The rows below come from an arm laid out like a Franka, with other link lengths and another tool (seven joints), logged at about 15 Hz.
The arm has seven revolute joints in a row. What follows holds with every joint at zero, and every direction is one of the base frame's. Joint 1 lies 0.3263 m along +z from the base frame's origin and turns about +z. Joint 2 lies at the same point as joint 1 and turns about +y. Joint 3 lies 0.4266 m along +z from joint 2 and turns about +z. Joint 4 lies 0.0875 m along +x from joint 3 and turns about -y. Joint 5 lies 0.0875 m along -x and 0.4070 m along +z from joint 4 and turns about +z. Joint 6 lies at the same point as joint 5 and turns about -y. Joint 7 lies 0.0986 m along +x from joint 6 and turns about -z. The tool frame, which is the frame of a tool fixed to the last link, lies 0.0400 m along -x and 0.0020 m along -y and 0.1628 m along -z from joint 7; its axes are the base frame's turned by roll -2.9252, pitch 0.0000 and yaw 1.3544 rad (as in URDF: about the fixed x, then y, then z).
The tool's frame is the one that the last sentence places.
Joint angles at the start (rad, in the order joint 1, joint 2, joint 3, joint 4, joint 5, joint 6, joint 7):
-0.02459, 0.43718, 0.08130, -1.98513, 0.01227, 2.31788, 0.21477
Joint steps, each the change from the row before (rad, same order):
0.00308, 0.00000, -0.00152, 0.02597, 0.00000, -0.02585, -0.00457
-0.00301, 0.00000, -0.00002, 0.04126, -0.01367, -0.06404, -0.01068
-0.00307, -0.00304, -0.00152, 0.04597, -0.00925, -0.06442, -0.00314
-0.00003, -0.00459, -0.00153, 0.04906, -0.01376, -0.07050, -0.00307
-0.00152, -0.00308, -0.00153, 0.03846, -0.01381, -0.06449, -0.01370
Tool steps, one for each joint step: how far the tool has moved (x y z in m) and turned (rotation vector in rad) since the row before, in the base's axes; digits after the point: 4 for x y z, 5 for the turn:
0.0063, 0.0009, 0.0087, 0.00008, -0.00028, 0.00645
0.0058, -0.0037, 0.0132, -0.00910, 0.02160, 0.01842
0.0071, -0.0042, 0.0175, -0.00810, 0.01481, 0.00535
0.0062, -0.0030, 0.0201, -0.01246, 0.01606, 0.01030
0.0026, -0.0047, 0.0156, -0.01159, 0.02224, 0.01827

